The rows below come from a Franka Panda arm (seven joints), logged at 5 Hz.
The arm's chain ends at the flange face. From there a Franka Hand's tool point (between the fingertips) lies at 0.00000 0.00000 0.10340 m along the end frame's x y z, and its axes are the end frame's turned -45 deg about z.
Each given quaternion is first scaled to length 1.
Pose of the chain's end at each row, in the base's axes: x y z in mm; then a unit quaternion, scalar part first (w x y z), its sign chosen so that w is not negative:
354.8, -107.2, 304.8, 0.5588, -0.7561, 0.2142, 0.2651
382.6, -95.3, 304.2, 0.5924, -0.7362, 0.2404, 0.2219
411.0, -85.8, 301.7, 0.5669, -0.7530, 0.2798, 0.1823
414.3, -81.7, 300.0, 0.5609, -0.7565, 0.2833, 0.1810
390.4, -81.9, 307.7, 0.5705, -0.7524, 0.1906, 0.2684
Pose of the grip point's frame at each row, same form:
338.1, -8.1, 280.5, 0.6177, -0.7805, -0.0914, 0.0311
378.3, 5.9, 283.6, 0.6322, -0.7722, -0.0596, -0.0217
415.4, 13.0, 271.6, 0.5935, -0.8028, -0.0297, -0.0485
418.8, 16.7, 268.4, 0.5875, -0.8074, -0.0278, -0.0474
371.1, 17.5, 286.5, 0.6298, -0.7681, -0.1118, 0.0296

